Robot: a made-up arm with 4 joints.
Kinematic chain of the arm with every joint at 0, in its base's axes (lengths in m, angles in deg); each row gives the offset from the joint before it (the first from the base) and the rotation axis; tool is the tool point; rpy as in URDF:
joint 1: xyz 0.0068 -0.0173 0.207 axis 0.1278 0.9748 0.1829
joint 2: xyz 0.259 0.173 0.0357 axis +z
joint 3: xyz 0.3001 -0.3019 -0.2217 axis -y
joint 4: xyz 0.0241 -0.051 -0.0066 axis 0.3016 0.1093 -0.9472
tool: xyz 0.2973 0.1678 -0.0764 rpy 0 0 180
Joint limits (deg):
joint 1: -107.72..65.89
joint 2: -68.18..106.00
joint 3: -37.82..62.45
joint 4: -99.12..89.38
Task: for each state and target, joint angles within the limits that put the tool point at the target. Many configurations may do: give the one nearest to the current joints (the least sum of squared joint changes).
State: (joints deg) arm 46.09 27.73 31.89 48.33
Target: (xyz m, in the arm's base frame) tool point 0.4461 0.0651 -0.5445
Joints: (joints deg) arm 65.58 5.10 56.69 33.52
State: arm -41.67 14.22 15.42 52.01
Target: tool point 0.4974 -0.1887 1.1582
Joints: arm -77.17 27.64 9.58 72.39
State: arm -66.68 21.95 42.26 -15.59
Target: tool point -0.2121 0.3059 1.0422
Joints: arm -107.72 42.43 62.01 22.56
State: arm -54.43 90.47 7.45 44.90
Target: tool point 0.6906 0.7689 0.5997
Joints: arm -60.71 103.29 15.94 64.97
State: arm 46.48 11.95 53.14 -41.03
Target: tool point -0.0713 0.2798 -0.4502
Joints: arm 65.89 4.34 23.79 -78.40
